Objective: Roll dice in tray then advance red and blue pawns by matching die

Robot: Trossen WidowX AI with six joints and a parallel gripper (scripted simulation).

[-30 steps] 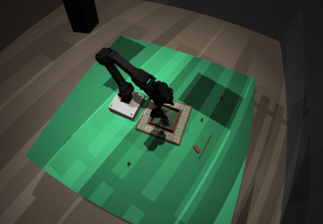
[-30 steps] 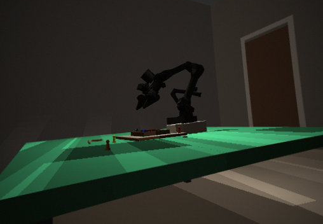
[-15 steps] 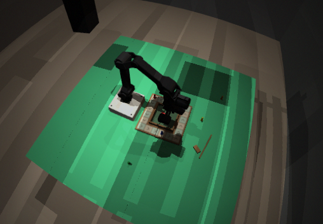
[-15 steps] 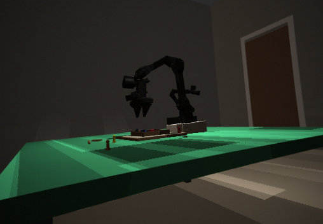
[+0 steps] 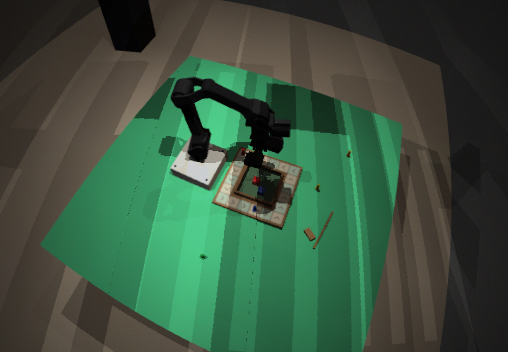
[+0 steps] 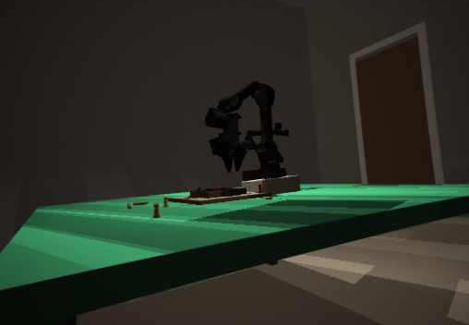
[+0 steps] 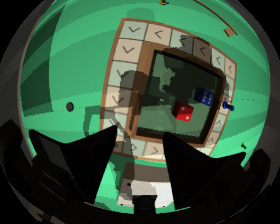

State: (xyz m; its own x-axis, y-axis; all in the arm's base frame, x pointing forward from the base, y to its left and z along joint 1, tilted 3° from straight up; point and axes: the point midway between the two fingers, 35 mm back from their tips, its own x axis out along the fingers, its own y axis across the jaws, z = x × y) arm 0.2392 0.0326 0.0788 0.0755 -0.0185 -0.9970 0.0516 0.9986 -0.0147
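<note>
My gripper tip is now 8 cm past the red pawn, 7 cm above it and 6 cm to the right of it. Round my gripper tip: yellow pawn: 26 cm ahead, 8 cm below, 3 cm to the right; then tray: 9 cm below, 7 cm to the right, 2 cm ahead; then blue pawn: 19 cm to the right, 7 cm below, 3 cm ahead.
</note>
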